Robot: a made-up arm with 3 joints. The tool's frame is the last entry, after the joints.
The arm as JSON. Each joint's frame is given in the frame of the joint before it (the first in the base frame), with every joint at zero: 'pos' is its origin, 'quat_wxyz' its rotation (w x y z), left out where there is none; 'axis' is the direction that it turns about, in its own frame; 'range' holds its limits. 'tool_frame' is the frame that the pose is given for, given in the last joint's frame.
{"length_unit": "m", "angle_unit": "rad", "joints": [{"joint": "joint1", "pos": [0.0, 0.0, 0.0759], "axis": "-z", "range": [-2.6, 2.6]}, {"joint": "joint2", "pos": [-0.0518, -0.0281, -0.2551], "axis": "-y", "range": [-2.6, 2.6]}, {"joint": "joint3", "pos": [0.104, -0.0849, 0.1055], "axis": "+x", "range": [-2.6, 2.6]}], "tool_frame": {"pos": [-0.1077, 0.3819, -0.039]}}
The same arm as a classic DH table. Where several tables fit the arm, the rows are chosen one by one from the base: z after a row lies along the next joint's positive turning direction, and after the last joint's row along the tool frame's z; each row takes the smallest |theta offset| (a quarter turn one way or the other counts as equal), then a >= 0, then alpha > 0; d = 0 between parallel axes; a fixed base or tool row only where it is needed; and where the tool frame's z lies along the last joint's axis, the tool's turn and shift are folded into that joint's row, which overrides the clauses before.
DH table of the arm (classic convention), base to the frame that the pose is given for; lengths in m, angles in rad. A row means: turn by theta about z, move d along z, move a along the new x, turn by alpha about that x. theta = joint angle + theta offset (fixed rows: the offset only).
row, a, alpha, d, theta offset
base (fixed), 0.0000, 3.1416, 0.0000, 0.0000
joint1, -0.0518, -1.5708, 0.1792, 0.0000
joint2, 0.1055, 1.5708, 0.1130, 1.5708
joint3, 0.3819, -1.5708, -0.0037, -1.5708
tool (fixed), 0.0000, 0.0000, -0.0390, -1.5708
Joint limits (rad, base to tool): -2.6000..2.6000 -2.6000..2.6000 -2.6000..2.6000

